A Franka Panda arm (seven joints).
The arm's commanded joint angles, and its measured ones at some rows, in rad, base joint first. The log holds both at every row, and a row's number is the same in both.
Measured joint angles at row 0:
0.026 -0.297 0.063 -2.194 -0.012 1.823 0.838
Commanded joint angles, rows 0 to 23:
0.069 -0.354 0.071 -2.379 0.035 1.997 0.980
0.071 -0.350 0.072 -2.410 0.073 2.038 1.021
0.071 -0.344 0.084 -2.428 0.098 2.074 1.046
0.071 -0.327 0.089 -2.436 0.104 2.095 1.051
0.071 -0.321 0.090 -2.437 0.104 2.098 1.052
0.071 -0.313 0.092 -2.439 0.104 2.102 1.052
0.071 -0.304 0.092 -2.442 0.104 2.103 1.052
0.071 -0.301 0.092 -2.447 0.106 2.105 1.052
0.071 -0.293 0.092 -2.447 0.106 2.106 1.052
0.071 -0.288 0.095 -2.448 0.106 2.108 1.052
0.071 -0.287 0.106 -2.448 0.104 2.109 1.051
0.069 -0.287 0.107 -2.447 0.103 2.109 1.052
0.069 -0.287 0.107 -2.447 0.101 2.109 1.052
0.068 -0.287 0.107 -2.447 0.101 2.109 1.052
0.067 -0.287 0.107 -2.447 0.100 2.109 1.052
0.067 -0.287 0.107 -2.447 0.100 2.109 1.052
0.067 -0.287 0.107 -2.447 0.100 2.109 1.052
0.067 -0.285 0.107 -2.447 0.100 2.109 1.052
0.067 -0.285 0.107 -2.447 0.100 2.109 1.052
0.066 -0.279 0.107 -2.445 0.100 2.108 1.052
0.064 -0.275 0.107 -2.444 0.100 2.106 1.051
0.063 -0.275 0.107 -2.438 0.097 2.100 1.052
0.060 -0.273 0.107 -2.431 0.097 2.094 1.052
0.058 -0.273 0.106 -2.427 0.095 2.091 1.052
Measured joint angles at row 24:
0.073 -0.280 0.093 -2.440 0.090 2.091 1.036
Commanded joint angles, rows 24 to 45:
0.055 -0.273 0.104 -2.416 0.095 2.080 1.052
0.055 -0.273 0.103 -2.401 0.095 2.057 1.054
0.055 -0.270 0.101 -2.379 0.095 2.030 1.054
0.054 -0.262 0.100 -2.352 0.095 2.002 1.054
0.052 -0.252 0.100 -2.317 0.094 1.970 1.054
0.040 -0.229 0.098 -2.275 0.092 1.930 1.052
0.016 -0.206 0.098 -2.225 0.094 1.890 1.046
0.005 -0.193 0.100 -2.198 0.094 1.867 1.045
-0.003 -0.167 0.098 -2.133 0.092 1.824 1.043
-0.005 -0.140 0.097 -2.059 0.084 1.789 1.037
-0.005 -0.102 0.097 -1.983 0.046 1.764 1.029
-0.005 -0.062 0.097 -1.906 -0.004 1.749 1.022
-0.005 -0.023 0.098 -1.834 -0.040 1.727 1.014
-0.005 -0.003 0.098 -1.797 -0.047 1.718 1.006
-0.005 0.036 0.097 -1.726 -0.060 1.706 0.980
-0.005 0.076 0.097 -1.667 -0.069 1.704 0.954
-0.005 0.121 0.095 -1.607 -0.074 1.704 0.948
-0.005 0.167 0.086 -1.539 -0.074 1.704 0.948
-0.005 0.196 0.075 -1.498 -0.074 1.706 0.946
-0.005 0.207 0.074 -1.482 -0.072 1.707 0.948
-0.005 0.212 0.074 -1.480 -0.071 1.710 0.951
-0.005 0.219 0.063 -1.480 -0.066 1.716 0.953
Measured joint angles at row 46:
-0.004 0.161 0.074 -1.563 -0.057 1.753 0.961
